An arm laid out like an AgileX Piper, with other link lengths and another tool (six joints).
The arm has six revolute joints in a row. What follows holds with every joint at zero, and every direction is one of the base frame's. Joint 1 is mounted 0.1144 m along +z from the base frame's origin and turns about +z. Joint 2 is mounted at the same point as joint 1 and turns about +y. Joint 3 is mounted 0.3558 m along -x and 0.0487 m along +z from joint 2 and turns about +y. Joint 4 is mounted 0.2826 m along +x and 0.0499 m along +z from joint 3 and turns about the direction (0.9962, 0, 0.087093). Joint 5 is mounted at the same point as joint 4 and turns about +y. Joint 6 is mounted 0.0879 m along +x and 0.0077 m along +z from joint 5 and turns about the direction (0.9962, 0, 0.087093). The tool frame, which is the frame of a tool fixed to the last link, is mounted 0.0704 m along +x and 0.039 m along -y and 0.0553 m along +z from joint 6; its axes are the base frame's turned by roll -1.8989, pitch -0.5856 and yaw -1.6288 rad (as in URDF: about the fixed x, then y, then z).
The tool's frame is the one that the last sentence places.
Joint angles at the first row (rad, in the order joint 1, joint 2, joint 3, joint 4, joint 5, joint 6):
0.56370 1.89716 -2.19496 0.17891 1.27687 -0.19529
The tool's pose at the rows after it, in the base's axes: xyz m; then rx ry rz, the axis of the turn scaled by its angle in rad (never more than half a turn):
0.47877 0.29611 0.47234 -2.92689 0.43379 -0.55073
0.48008 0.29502 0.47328 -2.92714 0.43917 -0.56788
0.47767 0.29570 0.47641 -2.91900 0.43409 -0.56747
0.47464 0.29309 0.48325 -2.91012 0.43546 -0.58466
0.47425 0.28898 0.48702 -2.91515 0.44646 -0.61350
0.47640 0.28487 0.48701 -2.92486 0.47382 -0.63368
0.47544 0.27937 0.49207 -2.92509 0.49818 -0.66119
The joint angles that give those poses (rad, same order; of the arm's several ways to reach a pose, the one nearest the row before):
0.56371 1.89717 -2.19497 0.16433 1.27273 -0.19528
0.56371 1.89715 -2.19493 0.15360 1.26665 -0.19528
0.56553 1.89259 -2.19643 0.15953 1.26666 -0.19529
0.56553 1.88206 -2.19872 0.15543 1.26667 -0.19528
0.56552 1.87554 -2.19877 0.13316 1.26670 -0.19346
0.56554 1.87555 -2.19877 0.10540 1.26670 -0.18049
0.56553 1.86659 -2.19876 0.08049 1.26670 -0.16930

